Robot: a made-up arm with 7 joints. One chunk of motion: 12 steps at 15 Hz.
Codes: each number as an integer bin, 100 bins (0 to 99) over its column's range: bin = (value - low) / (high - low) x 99, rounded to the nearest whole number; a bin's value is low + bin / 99 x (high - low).
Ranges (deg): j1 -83.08..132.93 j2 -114.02..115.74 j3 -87.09..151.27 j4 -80.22..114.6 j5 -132.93..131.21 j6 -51..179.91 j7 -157..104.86
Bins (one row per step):
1: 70 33 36 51 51 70 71
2: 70 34 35 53 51 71 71
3: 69 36 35 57 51 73 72
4: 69 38 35 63 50 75 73
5: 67 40 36 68 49 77 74
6: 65 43 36 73 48 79 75
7: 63 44 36 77 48 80 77
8: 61 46 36 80 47 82 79
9: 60 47 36 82 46 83 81
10: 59 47 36 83 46 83 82
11: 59 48 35 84 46 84 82
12: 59 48 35 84 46 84 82
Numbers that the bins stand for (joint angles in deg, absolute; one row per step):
1: 69.65 -37.43 -0.41 20.14 3.14 112.27 30.80
2: 69.65 -35.11 -2.82 24.08 3.14 114.60 30.80
3: 67.47 -30.47 -2.82 31.95 3.14 119.27 33.44
4: 67.47 -25.83 -2.82 43.76 0.47 123.93 36.09
5: 63.11 -21.19 -0.41 53.60 -2.19 128.60 38.73
6: 58.74 -14.23 -0.41 63.44 -4.86 133.26 41.38
7: 54.38 -11.90 -0.41 71.31 -4.86 135.59 46.67
8: 50.02 -7.26 -0.41 77.21 -7.53 140.26 51.96
9: 47.84 -4.94 -0.41 81.15 -10.20 142.59 57.25
10: 45.65 -4.94 -0.41 83.11 -10.20 142.59 59.89
11: 45.65 -2.62 -2.82 85.08 -10.20 144.92 59.89
12: 45.65 -2.62 -2.82 85.08 -10.20 144.92 59.89

